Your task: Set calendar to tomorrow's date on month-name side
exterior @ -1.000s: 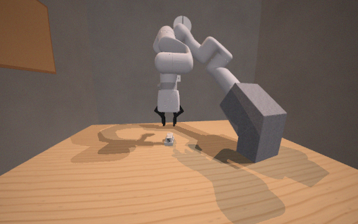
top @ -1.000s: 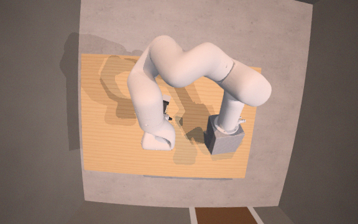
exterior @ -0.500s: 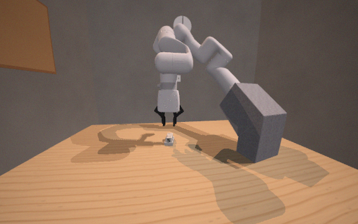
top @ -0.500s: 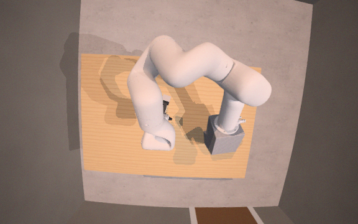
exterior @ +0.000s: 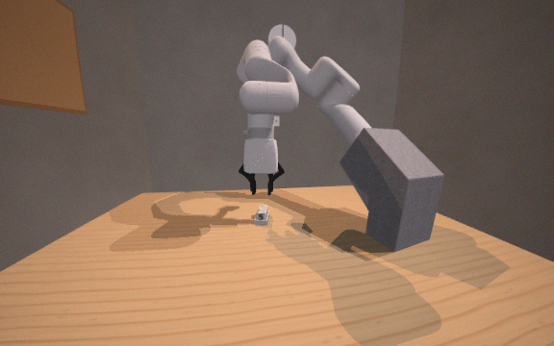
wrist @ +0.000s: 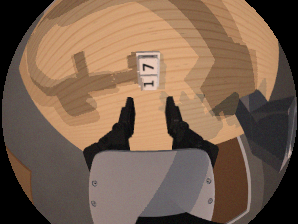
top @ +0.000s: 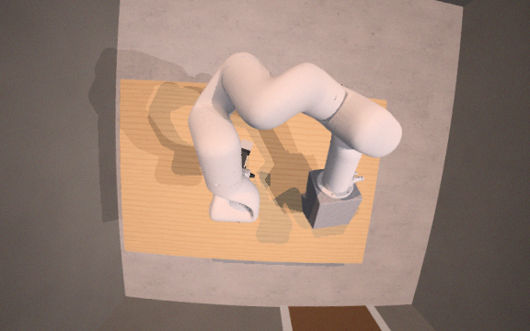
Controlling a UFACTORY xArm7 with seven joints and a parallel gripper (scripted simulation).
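Now: the white calendar tray 1 cm behind my hand, 1 cm to the right of it and 11 cm below it.
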